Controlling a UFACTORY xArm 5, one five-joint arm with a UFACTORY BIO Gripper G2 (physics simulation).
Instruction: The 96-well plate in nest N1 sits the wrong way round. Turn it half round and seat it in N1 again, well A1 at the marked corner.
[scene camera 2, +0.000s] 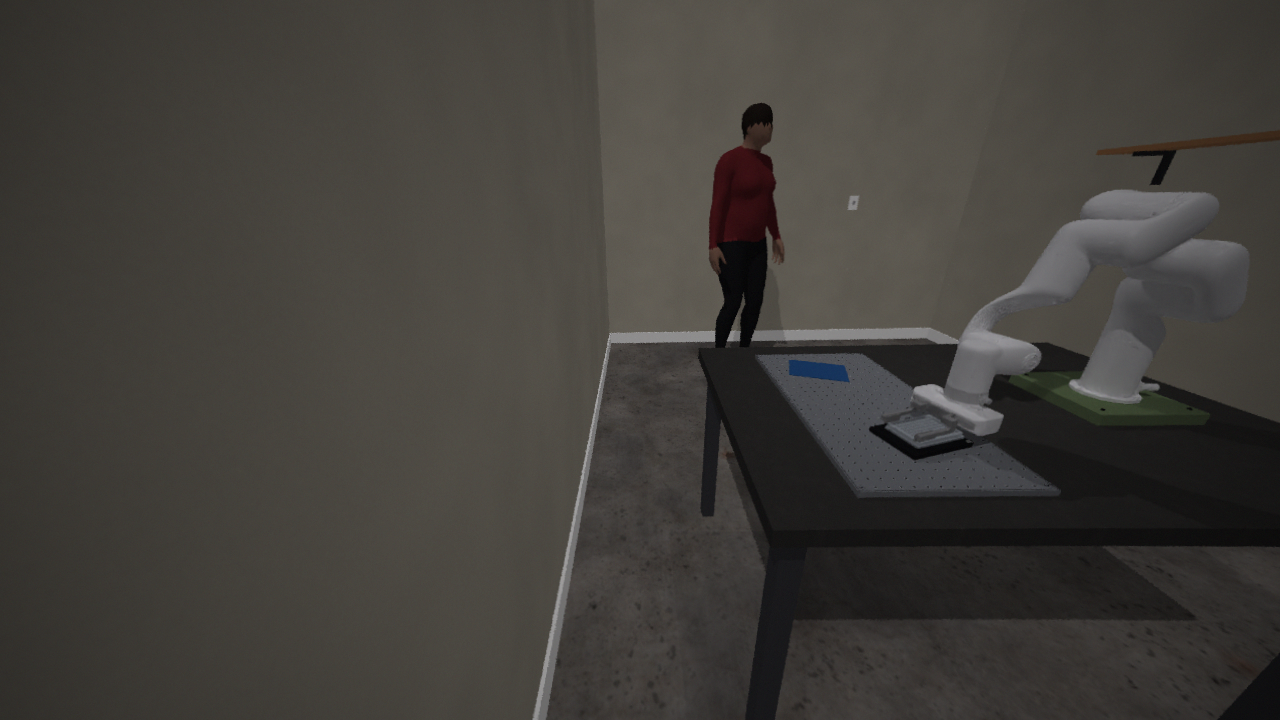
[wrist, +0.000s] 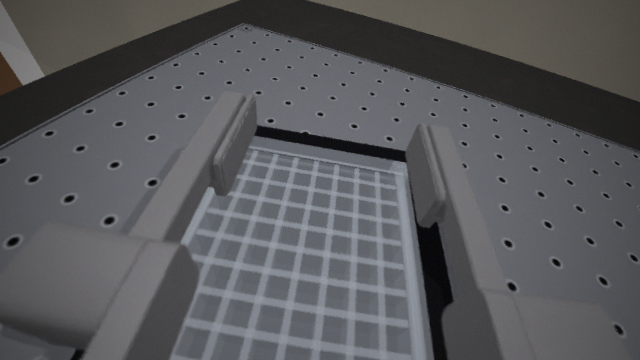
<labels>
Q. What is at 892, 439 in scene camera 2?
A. A black nest.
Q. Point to a 96-well plate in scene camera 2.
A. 906, 429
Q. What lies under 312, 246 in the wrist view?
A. A 96-well plate.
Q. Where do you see my gripper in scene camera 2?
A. At 899, 428
</labels>
